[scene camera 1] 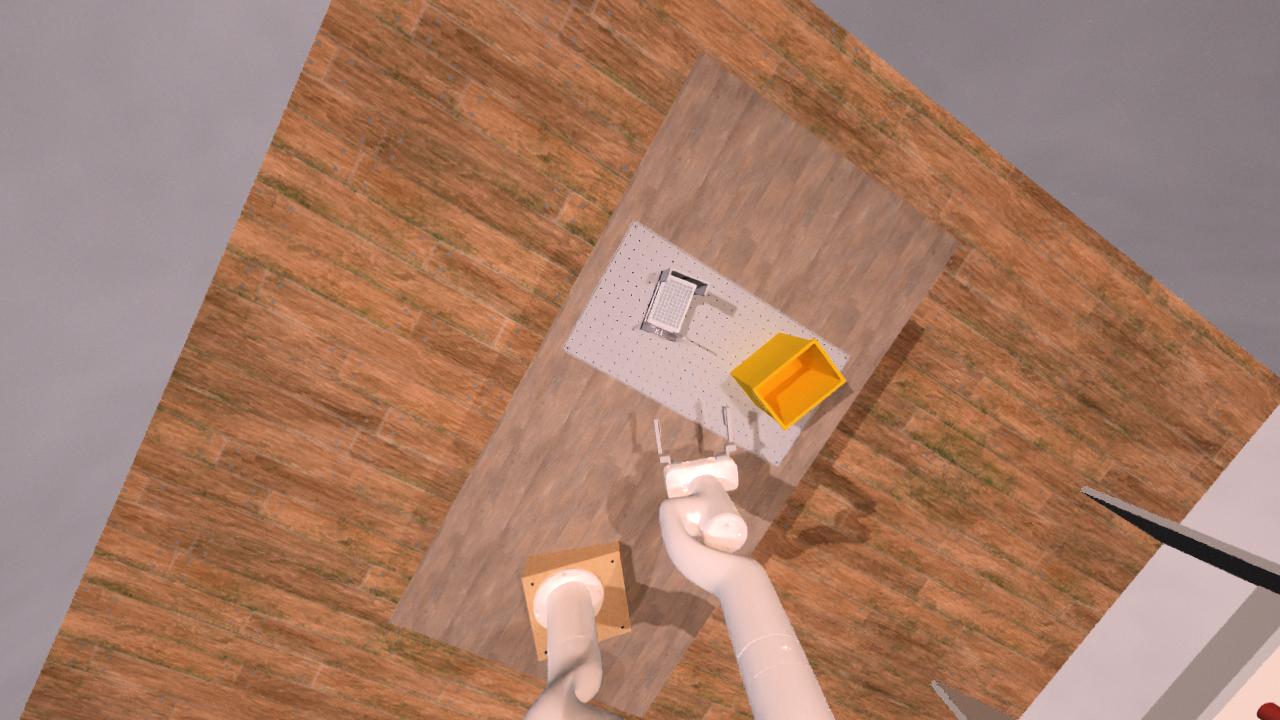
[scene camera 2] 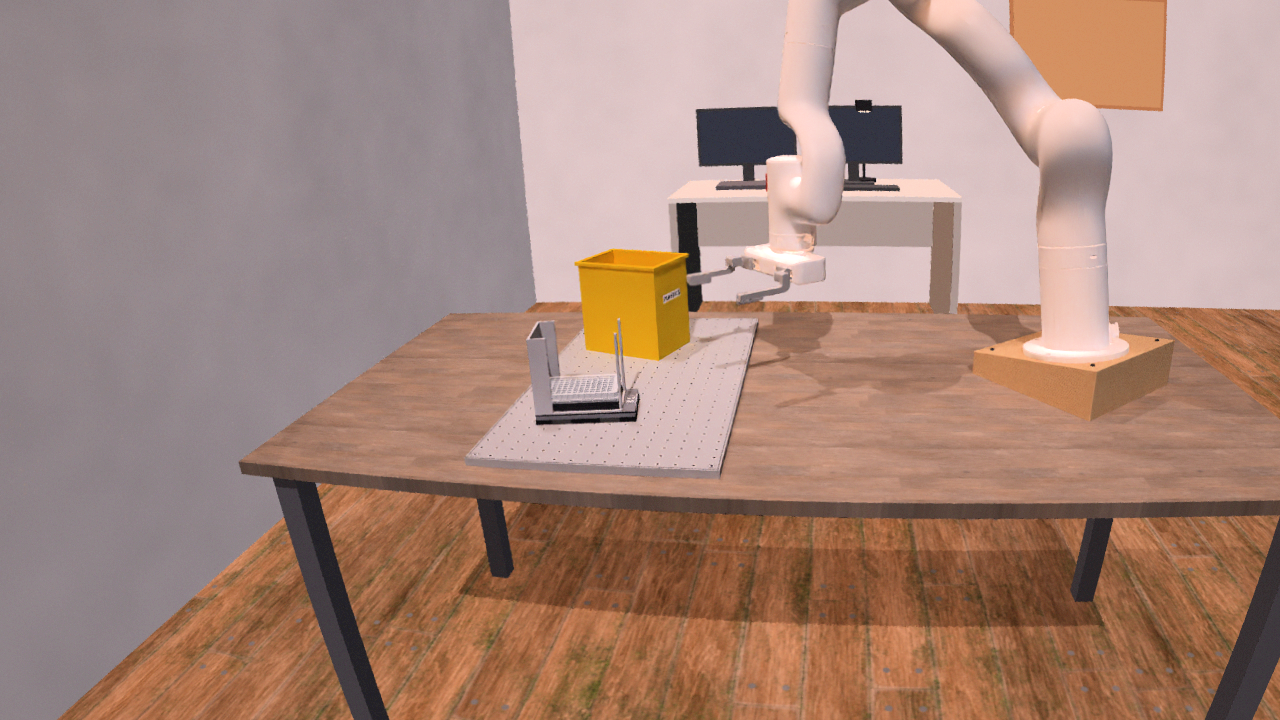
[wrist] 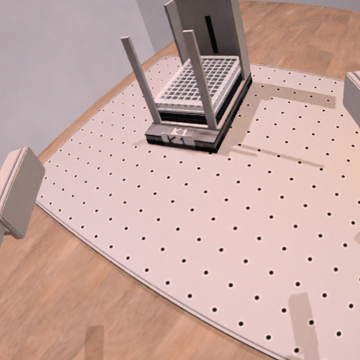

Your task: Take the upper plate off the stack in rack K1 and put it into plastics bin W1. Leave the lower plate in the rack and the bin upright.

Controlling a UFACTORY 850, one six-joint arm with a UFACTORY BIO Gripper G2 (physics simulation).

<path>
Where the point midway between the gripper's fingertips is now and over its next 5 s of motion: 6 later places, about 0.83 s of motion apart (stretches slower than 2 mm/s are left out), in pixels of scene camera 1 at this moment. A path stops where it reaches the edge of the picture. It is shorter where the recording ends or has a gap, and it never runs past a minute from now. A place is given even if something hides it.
The gripper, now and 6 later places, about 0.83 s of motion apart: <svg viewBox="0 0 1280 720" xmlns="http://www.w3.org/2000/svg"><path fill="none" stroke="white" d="M691 412L698 299L702 292L693 292L686 301L678 311L674 310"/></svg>
</path>
